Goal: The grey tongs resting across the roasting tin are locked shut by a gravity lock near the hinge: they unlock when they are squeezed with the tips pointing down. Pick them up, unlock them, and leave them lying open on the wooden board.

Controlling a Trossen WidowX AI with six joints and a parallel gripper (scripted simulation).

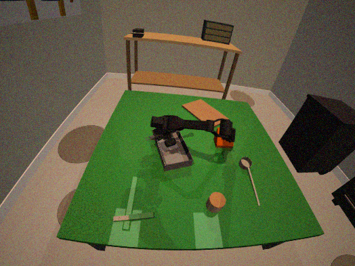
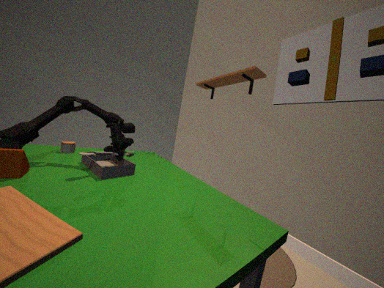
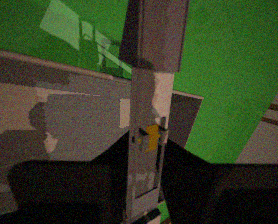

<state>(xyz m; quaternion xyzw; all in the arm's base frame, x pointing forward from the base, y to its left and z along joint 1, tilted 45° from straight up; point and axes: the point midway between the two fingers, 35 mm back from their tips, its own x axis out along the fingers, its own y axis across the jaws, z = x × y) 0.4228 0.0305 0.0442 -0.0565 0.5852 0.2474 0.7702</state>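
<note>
My gripper tip is 60 mm past the roasting tin, 60 mm to the right of it and 30 mm above it. Also, from my gripper tip: cork-topped jar (290 mm behind, 420 mm to the left, 30 mm below); wooden board (340 mm behind, 400 mm to the right, 50 mm below); yellow lock piece (10 mm ahead, 20 mm to the left, 30 mm above).
</note>
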